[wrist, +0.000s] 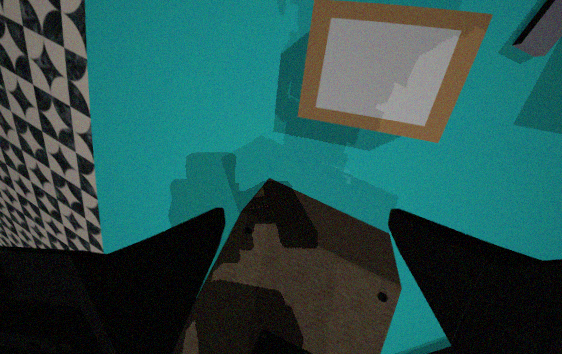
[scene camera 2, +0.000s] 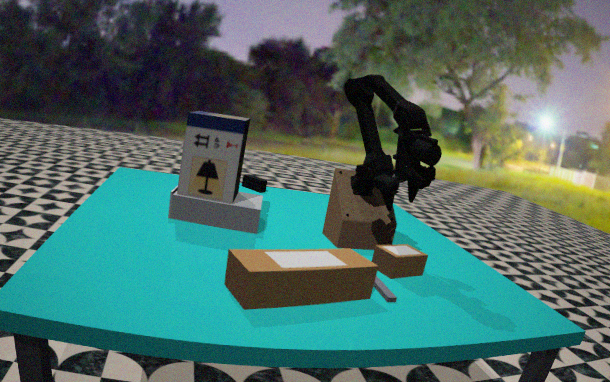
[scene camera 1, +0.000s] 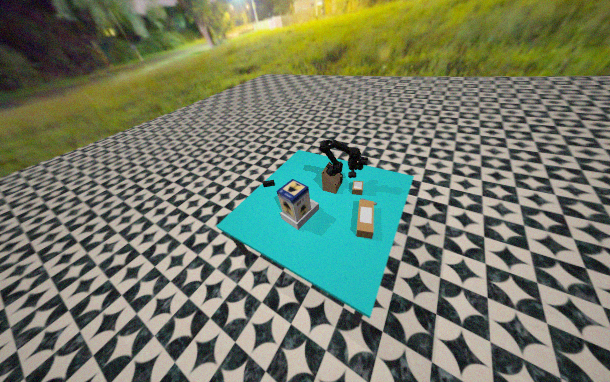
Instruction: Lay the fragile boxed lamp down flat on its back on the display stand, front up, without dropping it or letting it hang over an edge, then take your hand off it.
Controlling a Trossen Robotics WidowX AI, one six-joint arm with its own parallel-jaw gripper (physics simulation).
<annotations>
boxed lamp: scene camera 2; scene camera 1; not seen in the wrist view (out of frame)
same spot on boxed lamp: [scene camera 2: 214, 145] = [scene camera 1: 302, 200]
</annotations>
